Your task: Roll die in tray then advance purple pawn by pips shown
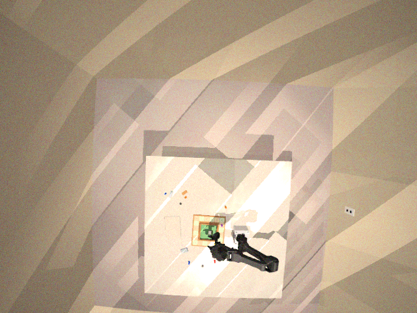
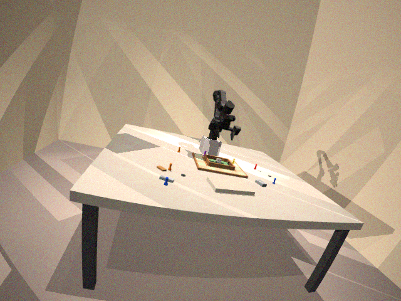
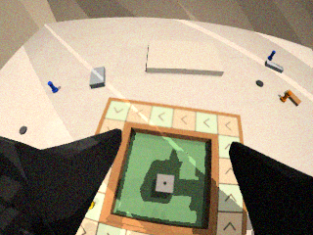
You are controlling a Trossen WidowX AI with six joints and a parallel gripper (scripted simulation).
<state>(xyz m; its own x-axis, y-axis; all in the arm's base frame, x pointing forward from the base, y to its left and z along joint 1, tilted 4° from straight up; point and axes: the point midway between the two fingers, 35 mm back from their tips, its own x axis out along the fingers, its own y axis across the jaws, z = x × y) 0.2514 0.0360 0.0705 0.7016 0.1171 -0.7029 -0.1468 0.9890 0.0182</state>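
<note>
The purple pawn is 110 mm behind my gripper tip, 80 mm to the right of it and 140 mm below it. The rest, counted from my gripper tip: green tray: 160 mm below; then yellow pawn: 80 mm behind, 100 mm to the left, 140 mm below; then white die: 20 mm behind, 140 mm below.
</note>
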